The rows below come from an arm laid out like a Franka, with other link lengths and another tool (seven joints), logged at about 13 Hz.
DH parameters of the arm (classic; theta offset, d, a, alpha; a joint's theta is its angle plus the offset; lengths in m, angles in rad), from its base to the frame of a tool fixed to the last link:
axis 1: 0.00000 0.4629 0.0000 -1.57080
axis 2: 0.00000 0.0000 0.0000 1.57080
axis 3: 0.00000 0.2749 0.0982 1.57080
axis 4: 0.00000 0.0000 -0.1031 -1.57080
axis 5: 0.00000 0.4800 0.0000 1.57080
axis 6: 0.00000 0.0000 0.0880 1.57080
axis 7: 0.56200 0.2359 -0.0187 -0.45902
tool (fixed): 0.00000 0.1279 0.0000 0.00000
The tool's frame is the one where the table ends.
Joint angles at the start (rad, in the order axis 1, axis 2, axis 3, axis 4, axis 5, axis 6, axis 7):
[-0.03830 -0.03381 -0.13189 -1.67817 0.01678 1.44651 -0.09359]
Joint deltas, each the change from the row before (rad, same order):
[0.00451 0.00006 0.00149 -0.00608 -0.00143 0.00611 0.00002]
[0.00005 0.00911 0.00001 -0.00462 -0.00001 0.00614 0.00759]
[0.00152 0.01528 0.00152 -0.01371 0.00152 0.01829 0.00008]
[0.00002 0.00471 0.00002 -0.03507 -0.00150 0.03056 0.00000]
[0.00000 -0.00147 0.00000 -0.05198 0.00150 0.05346 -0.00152]
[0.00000 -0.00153 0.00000 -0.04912 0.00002 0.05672 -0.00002]
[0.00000 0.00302 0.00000 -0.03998 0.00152 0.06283 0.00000]
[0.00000 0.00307 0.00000 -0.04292 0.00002 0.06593 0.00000]
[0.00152 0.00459 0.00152 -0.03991 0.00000 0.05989 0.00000]
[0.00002 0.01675 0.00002 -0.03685 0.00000 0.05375 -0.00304]
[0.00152 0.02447 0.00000 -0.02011 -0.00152 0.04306 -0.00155]
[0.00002 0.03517 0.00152 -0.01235 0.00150 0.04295 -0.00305]
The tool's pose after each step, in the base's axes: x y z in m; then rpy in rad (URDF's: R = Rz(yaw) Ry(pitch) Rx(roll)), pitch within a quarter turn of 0, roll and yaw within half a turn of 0. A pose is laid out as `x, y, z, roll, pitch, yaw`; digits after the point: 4 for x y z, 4 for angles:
0.5380, -0.1262, 0.4519, 2.6100, 0.1856, -0.6386
0.5385, -0.1260, 0.4447, 2.6039, 0.1911, -0.6472
0.5408, -0.1241, 0.4295, 2.5984, 0.2002, -0.6458
0.5401, -0.1246, 0.4100, 2.5921, 0.2074, -0.6473
0.5414, -0.1243, 0.3852, 2.5952, 0.2056, -0.6463
0.5436, -0.1247, 0.3617, 2.5995, 0.1976, -0.6463
0.5498, -0.1252, 0.3398, 2.6096, 0.1804, -0.6459
0.5550, -0.1262, 0.3167, 2.6183, 0.1623, -0.6456
0.5585, -0.1253, 0.2946, 2.6247, 0.1482, -0.6426
0.5577, -0.1258, 0.2673, 2.6230, 0.1470, -0.6407
0.5583, -0.1264, 0.2438, 2.6183, 0.1460, -0.6382
0.5594, -0.1265, 0.2178, 2.6137, 0.1485, -0.6355

